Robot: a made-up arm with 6 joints.
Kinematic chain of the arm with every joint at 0, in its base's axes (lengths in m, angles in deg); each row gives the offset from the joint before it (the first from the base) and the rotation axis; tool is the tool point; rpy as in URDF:
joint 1: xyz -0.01 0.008 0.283 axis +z
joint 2: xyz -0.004 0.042 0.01 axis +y
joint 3: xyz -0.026 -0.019 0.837 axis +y
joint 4: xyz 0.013 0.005 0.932 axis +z
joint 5: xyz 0 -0.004 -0.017 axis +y
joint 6: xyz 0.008 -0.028 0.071 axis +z
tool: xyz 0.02 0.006 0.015 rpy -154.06 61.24 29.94
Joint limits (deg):
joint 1: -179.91..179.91
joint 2: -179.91..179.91
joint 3: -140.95..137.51
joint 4: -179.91..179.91
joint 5: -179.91..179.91
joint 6: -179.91..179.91
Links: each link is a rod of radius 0.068 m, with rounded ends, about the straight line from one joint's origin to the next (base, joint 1, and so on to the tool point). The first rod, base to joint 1, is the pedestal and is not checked.
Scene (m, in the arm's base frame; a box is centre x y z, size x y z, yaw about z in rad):
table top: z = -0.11
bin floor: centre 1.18 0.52 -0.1 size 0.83 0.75 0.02 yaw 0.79
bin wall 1: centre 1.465 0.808 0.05 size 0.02 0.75 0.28 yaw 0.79
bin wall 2: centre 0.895 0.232 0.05 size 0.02 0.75 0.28 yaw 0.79
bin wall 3: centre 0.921 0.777 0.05 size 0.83 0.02 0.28 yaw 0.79
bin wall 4: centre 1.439 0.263 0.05 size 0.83 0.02 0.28 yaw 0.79
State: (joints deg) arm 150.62 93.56 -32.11 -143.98 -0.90 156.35
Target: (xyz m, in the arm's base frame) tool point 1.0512 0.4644 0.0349
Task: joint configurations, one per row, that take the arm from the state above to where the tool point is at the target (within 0.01 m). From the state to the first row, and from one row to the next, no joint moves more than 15 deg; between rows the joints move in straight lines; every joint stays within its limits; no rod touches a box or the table.
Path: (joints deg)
1: 136.10 86.52 -17.55 -144.64 -1.97 155.99
2: 121.59 79.49 -2.98 -145.31 -3.04 155.63
3: 107.07 72.45 11.58 -145.97 -4.12 155.27
4: 92.55 65.42 26.14 -146.64 -5.19 154.91
5: 78.04 58.38 40.71 -147.30 -6.26 154.54
6: 63.52 51.35 55.27 -147.97 -7.33 154.18
7: 49.00 44.31 69.83 -148.63 -8.41 153.82
8: 34.49 37.28 84.40 -149.30 -9.48 153.46
9: 19.97 30.24 98.96 -149.96 -10.55 153.10
10: 19.98 39.31 97.97 -149.93 -10.18 153.11
11: 19.99 48.39 96.97 -149.89 -9.82 153.12

